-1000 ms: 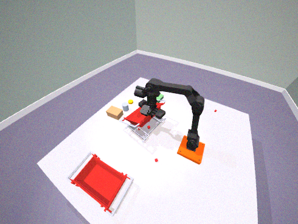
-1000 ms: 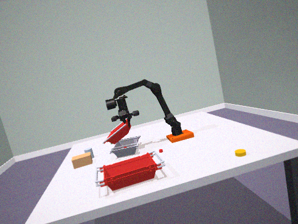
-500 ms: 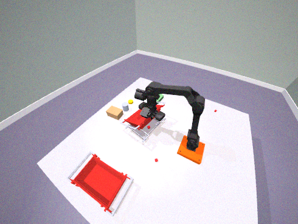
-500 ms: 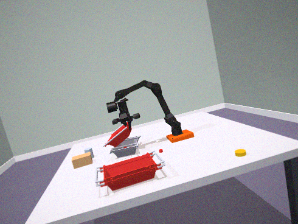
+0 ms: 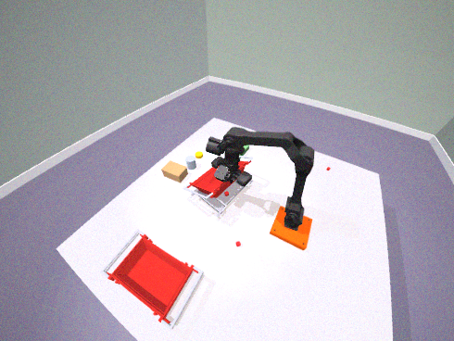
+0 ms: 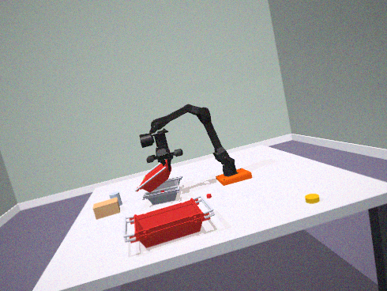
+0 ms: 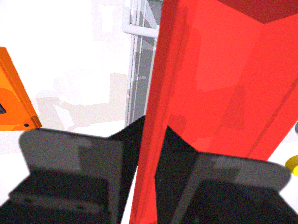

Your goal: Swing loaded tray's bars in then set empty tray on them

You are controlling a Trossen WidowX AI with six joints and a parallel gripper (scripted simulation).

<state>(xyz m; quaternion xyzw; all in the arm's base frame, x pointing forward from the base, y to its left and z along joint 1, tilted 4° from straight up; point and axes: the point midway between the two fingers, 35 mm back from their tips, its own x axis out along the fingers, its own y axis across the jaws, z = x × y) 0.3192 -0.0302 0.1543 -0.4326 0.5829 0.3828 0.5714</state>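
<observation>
My gripper tip is now 7 cm short of the red tray and 2 cm to the left of it. Round my gripper tip: grey cylinder 30 cm ahead, 13 cm to the right, 9 cm below; small red cube 21 cm to the left, 12 cm below, 12 cm behind; tan box 35 cm ahead, 10 cm below, 3 cm to the right.
</observation>
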